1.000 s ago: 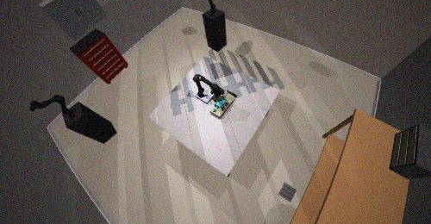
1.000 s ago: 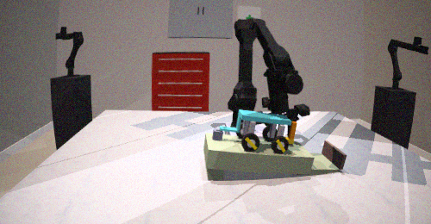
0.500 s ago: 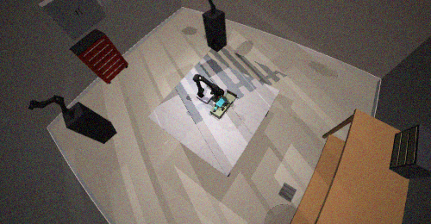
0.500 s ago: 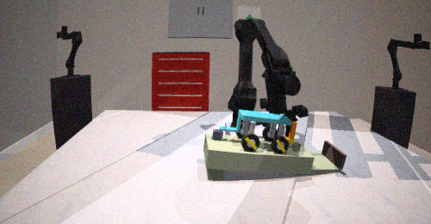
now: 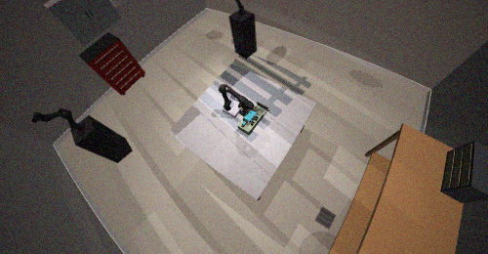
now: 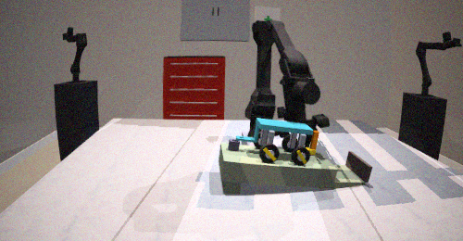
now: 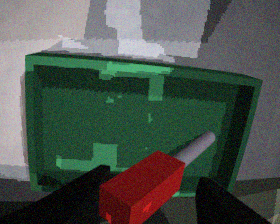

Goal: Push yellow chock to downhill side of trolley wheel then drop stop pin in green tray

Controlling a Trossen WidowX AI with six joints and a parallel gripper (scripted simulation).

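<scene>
Right now my gripper tip is 1 cm past the green tray and 5 cm above it. The rest, counted from my gripper tip: red-headed stop pin: 1 cm behind, 1 cm to the left, 1 cm below; pale green ramp: 12 cm ahead, 7 cm to the right; yellow chock: 6 cm ahead, 1 cm to the left, 4 cm above.
</scene>
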